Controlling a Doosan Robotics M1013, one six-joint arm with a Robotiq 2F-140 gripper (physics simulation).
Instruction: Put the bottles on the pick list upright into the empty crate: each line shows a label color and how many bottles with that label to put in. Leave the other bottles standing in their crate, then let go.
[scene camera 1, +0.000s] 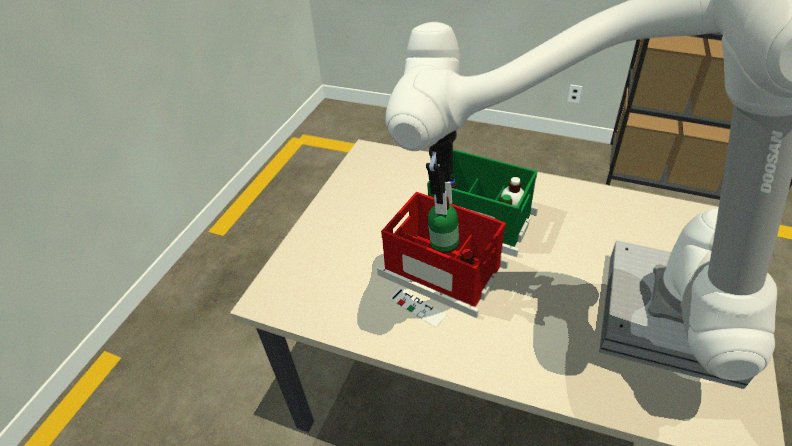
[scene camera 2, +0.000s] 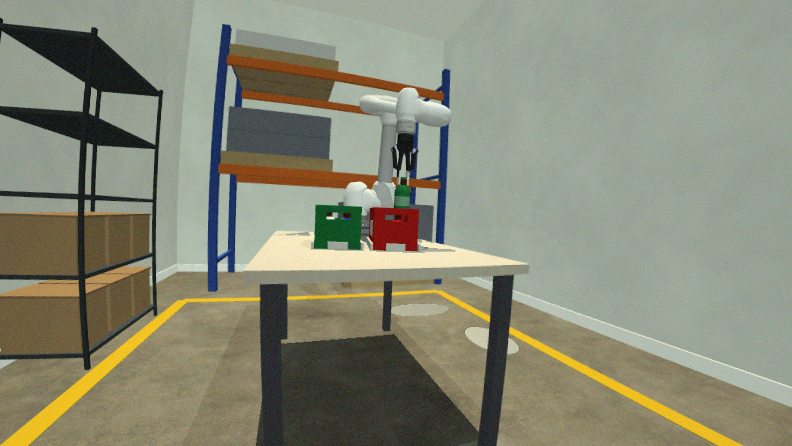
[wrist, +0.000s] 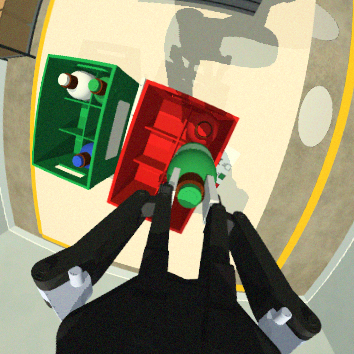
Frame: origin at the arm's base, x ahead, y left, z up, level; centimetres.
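Seen in the pictures: gripper, fingertip midpoint: (scene camera 1: 443, 207) (scene camera 2: 402, 184) (wrist: 191, 180).
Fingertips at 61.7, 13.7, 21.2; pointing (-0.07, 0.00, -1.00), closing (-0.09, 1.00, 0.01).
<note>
Pixels of each thing's middle, then the offset from my fingertips to it, as dx, dy, dz. "*": a spot on its surface instead. Level surfaces: height alone.
- red bottle, body centre: (wrist: 201, 128) (scene camera 1: 466, 272) -6.8, +0.3, -20.3
- green crate, body centre: (wrist: 86, 120) (scene camera 1: 481, 199) (scene camera 2: 337, 225) -0.8, -29.2, -20.1
- white bottle, body centre: (wrist: 82, 85) (scene camera 1: 512, 199) -9.6, -33.0, -20.3
- blue-capped bottle, body centre: (wrist: 94, 155) (scene camera 1: 450, 200) +7.9, -25.3, -20.3
- pick list, surface spot: (scene camera 1: 437, 316) * -3.0, +10.6, -28.8
- table, its level: dz -28.9
My gripper (scene camera 1: 441, 206) (scene camera 2: 402, 180) (wrist: 191, 180) is shut on the neck of a green bottle (scene camera 1: 443, 229) (scene camera 2: 402, 195) (wrist: 192, 161). It holds the bottle upright over the red crate (scene camera 1: 465, 282) (scene camera 2: 409, 232) (wrist: 131, 145), with its base near rim height. A red bottle (scene camera 1: 467, 254) (wrist: 202, 129) stands in that crate's corner compartment. The green crate (scene camera 1: 501, 221) (scene camera 2: 338, 229) (wrist: 45, 120) holds a white bottle (scene camera 1: 512, 193) (wrist: 80, 85), another green bottle (scene camera 1: 506, 198) (wrist: 96, 85) and a blue-capped bottle (scene camera 1: 452, 182) (wrist: 82, 159). The pick list (scene camera 1: 437, 316) shows red 1, green 2, white 1.
Both crates stand close together on the table (scene camera 1: 310, 265) (scene camera 2: 443, 260), with low white strips (scene camera 1: 465, 307) at their bases. Dividers (wrist: 165, 132) split the red crate inside. The arm's base plate (scene camera 1: 631, 310) is at the right in scene camera 1.
</note>
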